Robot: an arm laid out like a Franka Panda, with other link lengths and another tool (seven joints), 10 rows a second.
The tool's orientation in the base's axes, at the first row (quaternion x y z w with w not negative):
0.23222 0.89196 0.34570 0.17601
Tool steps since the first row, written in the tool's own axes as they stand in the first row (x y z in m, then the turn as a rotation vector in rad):
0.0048 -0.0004 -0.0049 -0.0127 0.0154 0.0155
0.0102 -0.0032 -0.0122 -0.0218 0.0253 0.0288
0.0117 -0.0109 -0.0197 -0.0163 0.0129 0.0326
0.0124 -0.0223 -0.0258 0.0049 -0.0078 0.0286
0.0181 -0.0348 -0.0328 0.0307 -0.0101 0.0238
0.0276 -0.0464 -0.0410 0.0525 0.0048 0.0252
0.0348 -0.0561 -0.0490 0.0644 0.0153 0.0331
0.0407 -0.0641 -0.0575 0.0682 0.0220 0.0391
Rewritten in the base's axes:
-0.0064 -0.0003 0.0024 0.0224 0.0115 0.0019
-0.0152 -0.0031 0.0047 0.0392 0.0202 0.0009
-0.0223 -0.0114 0.0044 0.0328 0.0171 -0.0113
-0.0291 -0.0217 0.0006 0.0072 0.0128 -0.0262
-0.0408 -0.0306 -0.0042 -0.0171 0.0226 -0.0284
-0.0559 -0.0374 -0.0080 -0.0302 0.0448 -0.0223
-0.0686 -0.0442 -0.0103 -0.0333 0.0622 -0.0223
-0.0798 -0.0508 -0.0108 -0.0316 0.0718 -0.0224

